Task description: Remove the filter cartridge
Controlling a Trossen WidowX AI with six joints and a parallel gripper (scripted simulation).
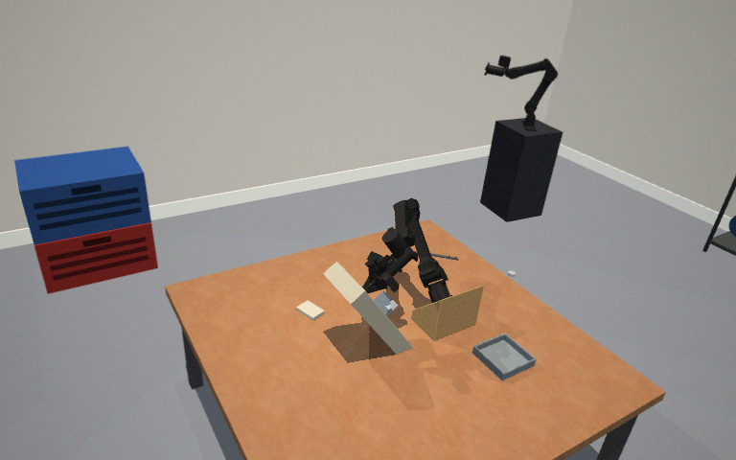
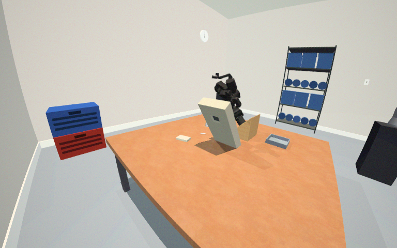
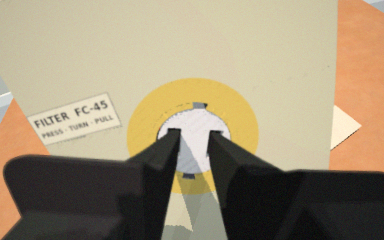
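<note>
Now: gripper tip 10 mm short of the round white filter cartridge and 10 mm above it. The rest, counted from my gripper tip: grey bracket 90 mm behind, 10 mm to the right, 100 mm below; beige service panel 40 mm behind, 80 mm below; thin white pin 100 mm behind, 230 mm to the right, 230 mm below.
</note>
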